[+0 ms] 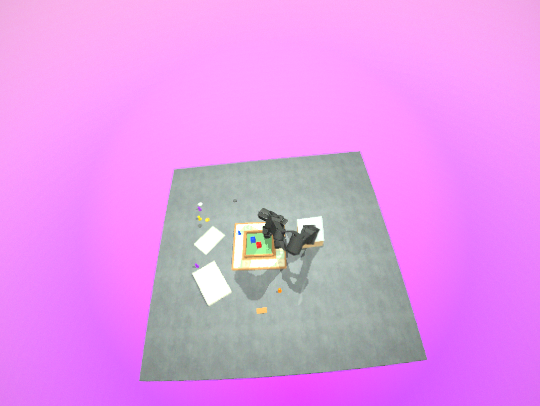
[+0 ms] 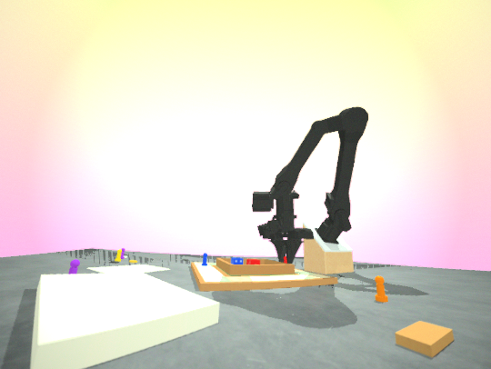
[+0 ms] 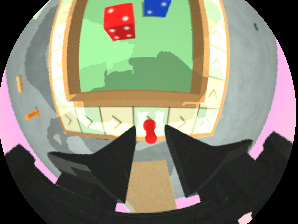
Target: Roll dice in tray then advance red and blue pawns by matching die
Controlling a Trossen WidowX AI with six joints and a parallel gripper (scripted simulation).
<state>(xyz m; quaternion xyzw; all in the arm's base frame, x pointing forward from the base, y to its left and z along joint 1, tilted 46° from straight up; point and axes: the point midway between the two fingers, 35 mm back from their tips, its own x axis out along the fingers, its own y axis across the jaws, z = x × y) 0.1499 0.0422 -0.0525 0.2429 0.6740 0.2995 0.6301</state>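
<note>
The blue pawn lies 23 cm ahead of my gripper tip, 5 cm to the right of it and 1 cm above it. From my gripper tip the other things lie so: orange pawn 28 cm to the left, 1 cm below, 1 cm ahead; then red pawn 1 cm above.
</note>
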